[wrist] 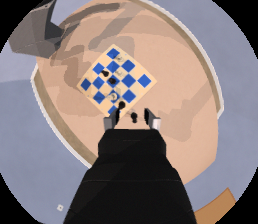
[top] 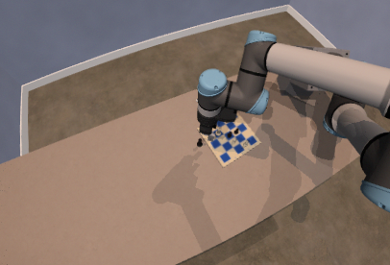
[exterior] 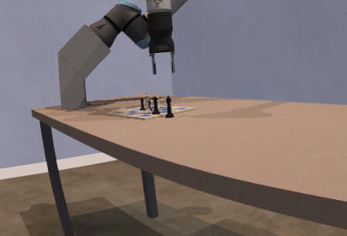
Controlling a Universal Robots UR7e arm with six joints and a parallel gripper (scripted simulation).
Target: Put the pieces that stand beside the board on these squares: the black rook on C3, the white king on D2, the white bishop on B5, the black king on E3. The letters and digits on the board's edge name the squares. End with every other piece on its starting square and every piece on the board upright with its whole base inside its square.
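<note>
My hand is 4 cm short of the black king, 2 cm to the left of it and 11 cm above it. From my hand the other things lie so: white king: 6 cm behind, 4 cm to the right, 11 cm below; then chessboard: 10 cm behind, 1 cm to the right, 14 cm below; then white bishop: 15 cm behind, 6 cm to the left, 12 cm below.
</note>
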